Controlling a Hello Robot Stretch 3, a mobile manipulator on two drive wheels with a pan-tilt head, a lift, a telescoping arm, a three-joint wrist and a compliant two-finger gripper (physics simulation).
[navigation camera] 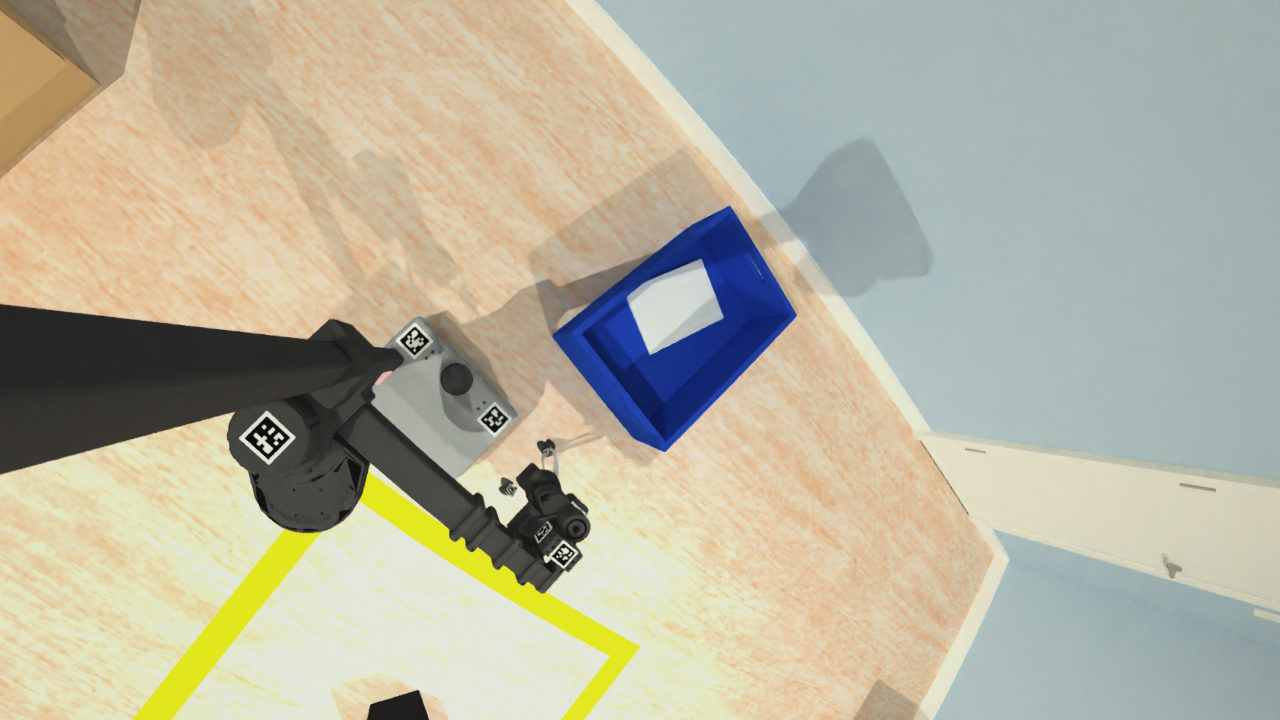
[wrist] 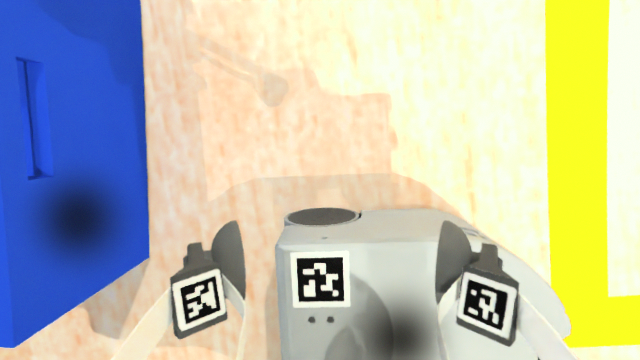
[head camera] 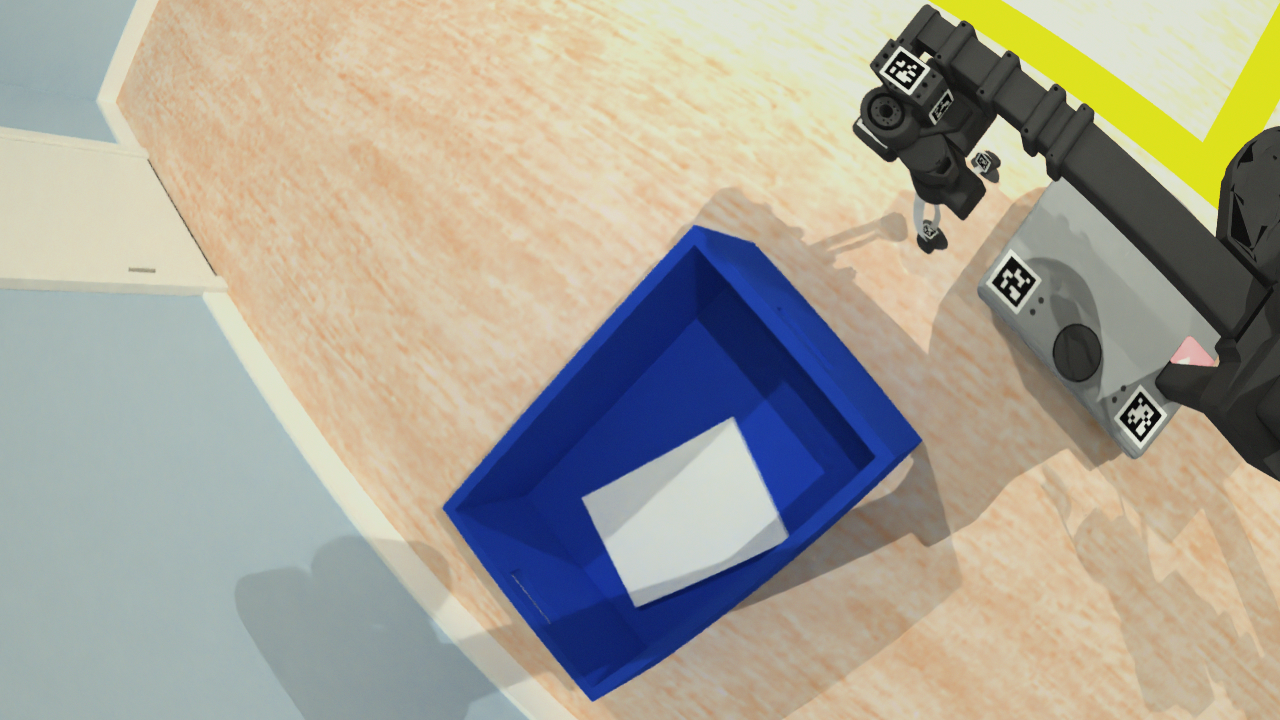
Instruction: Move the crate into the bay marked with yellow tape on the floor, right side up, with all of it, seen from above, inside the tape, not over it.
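Places are measured from the robot's base along level axes (x ahead, y left, z up), in millimetres.
Pixels of known places: gripper, fingertip midpoint: (navigation camera: 525,464); robot's base, origin of the base link: (navigation camera: 455,377) (head camera: 1075,350).
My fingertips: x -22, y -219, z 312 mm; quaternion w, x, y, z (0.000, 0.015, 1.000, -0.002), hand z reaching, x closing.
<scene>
Ahead of a thing's pixels: the offset from my fingertips to its top centre. "pt": to the spot under its first point.
The blue crate @[dy -110, dx +572, dz -92 mm] (head camera: 662,385) (navigation camera: 680,376) (wrist: 90,125) stands upright, open side up, on the floor outside the tape, one end close to the wall skirting. A white block @[dy -84, dx +645, dz -284 mm] (head camera: 689,514) (navigation camera: 675,304) lies inside it. A slot shows in the crate's end wall in the wrist view. The bay's yellow tape (head camera: 1109,98) (navigation camera: 225,626) (wrist: 577,150) is on the opposite side of my arm from the crate. My gripper (head camera: 957,198) (navigation camera: 527,467) (wrist: 338,247) is open with nothing between the fingers, apart from the crate's slotted end.
A black object @[pt dy -288, dx -764, dz -263 mm] (navigation camera: 398,707) is inside the bay, cut off by the lower edge. My grey base (head camera: 1136,259) (navigation camera: 420,402) (wrist: 400,275) is beside the gripper. A tan box (navigation camera: 35,98) is at the upper left. White furniture (head camera: 71,214) (navigation camera: 1109,501) stands against the blue wall (head camera: 134,429) (navigation camera: 1074,223).
</scene>
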